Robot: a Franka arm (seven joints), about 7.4 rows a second.
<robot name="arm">
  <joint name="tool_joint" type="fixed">
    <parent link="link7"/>
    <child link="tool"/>
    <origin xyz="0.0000 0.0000 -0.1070" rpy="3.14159 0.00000 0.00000"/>
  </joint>
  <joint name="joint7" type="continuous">
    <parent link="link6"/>
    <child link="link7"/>
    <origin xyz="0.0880 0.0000 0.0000"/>
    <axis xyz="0 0 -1"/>
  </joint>
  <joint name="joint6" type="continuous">
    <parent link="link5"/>
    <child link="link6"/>
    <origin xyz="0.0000 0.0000 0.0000"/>
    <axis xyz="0 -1 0"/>
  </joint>
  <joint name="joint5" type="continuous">
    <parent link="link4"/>
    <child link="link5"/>
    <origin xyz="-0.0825 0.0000 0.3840"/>
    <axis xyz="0 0 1"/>
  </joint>
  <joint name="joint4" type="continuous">
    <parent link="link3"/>
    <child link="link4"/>
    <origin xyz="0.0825 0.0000 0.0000"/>
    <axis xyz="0 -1 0"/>
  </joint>
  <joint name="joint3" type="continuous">
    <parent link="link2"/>
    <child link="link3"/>
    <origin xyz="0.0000 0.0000 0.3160"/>
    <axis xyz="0 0 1"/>
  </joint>
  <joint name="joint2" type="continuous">
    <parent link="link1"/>
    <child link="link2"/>
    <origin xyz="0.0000 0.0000 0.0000"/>
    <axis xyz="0 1 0"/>
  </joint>
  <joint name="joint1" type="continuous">
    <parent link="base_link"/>
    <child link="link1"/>
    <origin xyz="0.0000 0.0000 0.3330"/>
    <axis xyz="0 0 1"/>
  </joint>
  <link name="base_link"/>
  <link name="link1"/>
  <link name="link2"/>
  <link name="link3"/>
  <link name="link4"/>
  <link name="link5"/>
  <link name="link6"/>
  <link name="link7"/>
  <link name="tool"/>
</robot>
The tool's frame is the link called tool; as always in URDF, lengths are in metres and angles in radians. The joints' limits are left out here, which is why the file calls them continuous.
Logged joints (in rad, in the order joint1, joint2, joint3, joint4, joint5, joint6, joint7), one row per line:
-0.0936, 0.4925, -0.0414, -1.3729, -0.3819, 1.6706, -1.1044
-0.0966, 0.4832, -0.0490, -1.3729, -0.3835, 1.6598, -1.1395
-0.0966, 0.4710, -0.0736, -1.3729, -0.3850, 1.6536, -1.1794
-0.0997, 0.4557, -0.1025, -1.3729, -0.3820, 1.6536, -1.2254
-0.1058, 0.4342, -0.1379, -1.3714, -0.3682, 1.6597, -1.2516
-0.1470, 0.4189, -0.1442, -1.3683, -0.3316, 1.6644, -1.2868
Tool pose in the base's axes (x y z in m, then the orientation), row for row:
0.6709, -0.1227, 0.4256, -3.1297, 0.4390, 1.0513
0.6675, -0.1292, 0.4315, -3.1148, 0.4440, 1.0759
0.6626, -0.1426, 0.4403, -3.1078, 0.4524, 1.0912
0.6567, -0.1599, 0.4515, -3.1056, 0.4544, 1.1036
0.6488, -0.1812, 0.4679, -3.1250, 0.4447, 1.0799
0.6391, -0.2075, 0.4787, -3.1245, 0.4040, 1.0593
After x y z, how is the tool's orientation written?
As angles about the fixed x, y, z axes (roll, pitch, yaw), in radians.
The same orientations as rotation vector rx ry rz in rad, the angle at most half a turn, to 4 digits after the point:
2.4914, 1.4408, -0.5640
2.4782, 1.4685, -0.5782
2.4647, 1.4832, -0.5911
2.4541, 1.4966, -0.5930
2.4666, 1.4721, -0.5693
2.5102, 1.4637, -0.5261

